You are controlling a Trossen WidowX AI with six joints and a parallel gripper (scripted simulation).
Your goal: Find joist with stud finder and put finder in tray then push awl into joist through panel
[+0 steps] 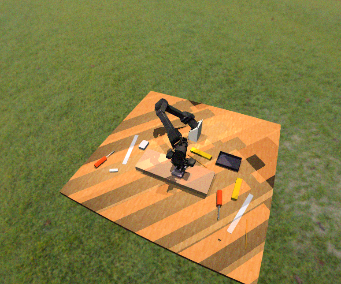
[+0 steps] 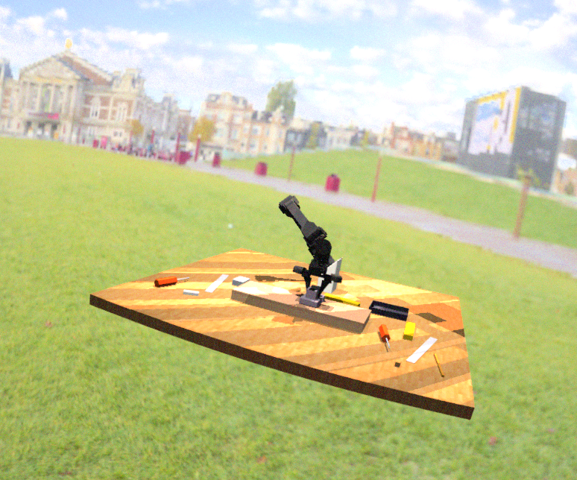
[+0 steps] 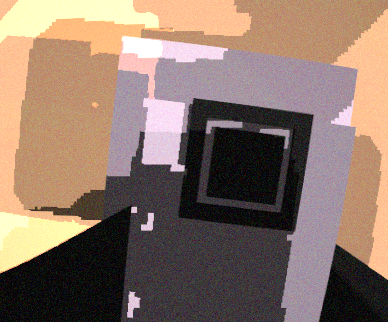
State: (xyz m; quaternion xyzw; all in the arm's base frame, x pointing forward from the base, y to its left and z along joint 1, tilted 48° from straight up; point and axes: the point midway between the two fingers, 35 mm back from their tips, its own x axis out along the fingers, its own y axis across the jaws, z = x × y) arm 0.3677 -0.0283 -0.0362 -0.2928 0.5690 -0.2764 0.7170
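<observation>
The dark tray lies 22 cm behind my gripper tip, 30 cm to the left of it and 5 cm below it. Round my gripper tip: stud finder (1 cm ahead, 2 cm above); awl (19 cm behind, 13 cm to the right, 6 cm below); grey block (15 cm behind, 34 cm to the right, 5 cm below).
</observation>
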